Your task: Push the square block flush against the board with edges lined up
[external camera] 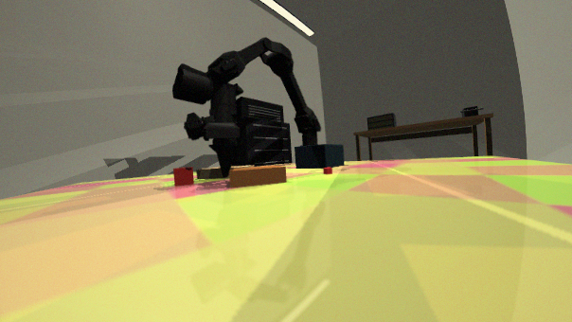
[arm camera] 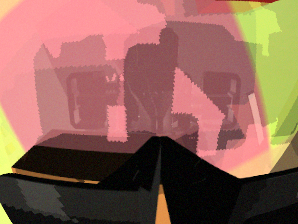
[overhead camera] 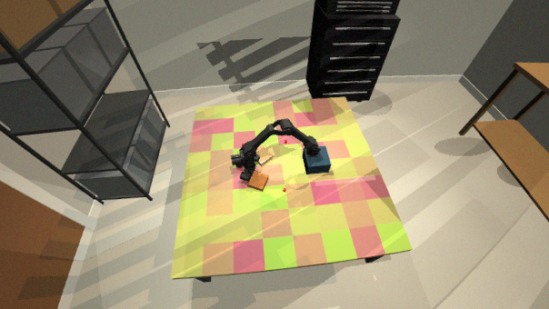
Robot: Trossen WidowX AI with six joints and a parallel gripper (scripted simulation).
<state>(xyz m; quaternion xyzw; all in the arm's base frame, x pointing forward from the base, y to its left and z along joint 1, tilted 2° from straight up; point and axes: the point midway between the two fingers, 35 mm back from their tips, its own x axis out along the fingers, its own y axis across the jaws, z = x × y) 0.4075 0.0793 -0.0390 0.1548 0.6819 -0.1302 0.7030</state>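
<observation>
Right now the orange square block is 6 cm to the left of my gripper tip and 4 cm behind it. From my gripper tip the other things lie so: tan board: 16 cm to the right, 7 cm behind; red cube: 8 cm to the right, 7 cm ahead, 1 cm above.
</observation>
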